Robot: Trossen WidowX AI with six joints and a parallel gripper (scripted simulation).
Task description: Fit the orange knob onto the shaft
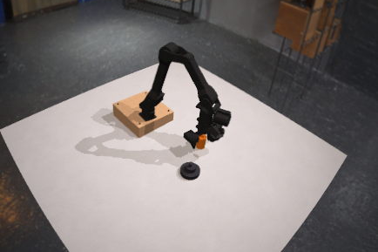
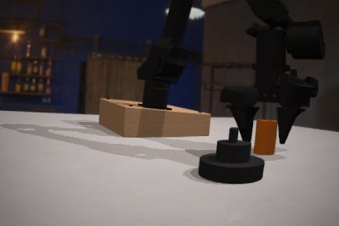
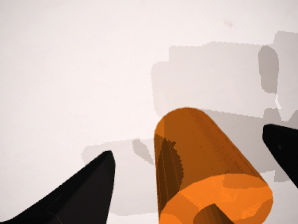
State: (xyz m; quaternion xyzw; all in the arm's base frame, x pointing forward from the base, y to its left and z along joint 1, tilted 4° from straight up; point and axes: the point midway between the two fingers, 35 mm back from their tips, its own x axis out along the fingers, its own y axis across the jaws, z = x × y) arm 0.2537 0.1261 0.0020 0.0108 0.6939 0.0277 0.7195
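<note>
Now: gripper tip 20 mm below the orange knob. Round my gripper tip: dark round pedestal: 140 mm to the right, 90 mm ahead, 20 mm above.
</note>
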